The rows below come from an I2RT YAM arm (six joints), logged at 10 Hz.
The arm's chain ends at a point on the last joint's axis. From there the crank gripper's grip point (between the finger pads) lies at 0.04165 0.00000 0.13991 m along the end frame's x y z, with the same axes.
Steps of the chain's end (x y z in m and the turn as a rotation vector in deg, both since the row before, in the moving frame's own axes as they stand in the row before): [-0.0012, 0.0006, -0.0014, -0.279, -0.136, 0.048]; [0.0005, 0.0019, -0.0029, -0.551, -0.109, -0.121]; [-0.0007, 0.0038, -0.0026, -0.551, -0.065, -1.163]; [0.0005, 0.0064, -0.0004, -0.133, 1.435, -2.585]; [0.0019, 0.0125, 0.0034, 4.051, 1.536, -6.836]
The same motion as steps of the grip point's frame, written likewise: [-0.0015, 0.0013, -0.0013, -0.279, -0.136, 0.048]; [0.0002, 0.0032, -0.0028, -0.551, -0.109, -0.121]; [-0.0009, 0.0043, -0.0026, -0.551, -0.065, -1.163]; [0.0040, 0.0048, -0.0015, -0.133, 1.435, -2.585]; [0.0047, -0.0025, 0.0017, 4.051, 1.536, -6.836]
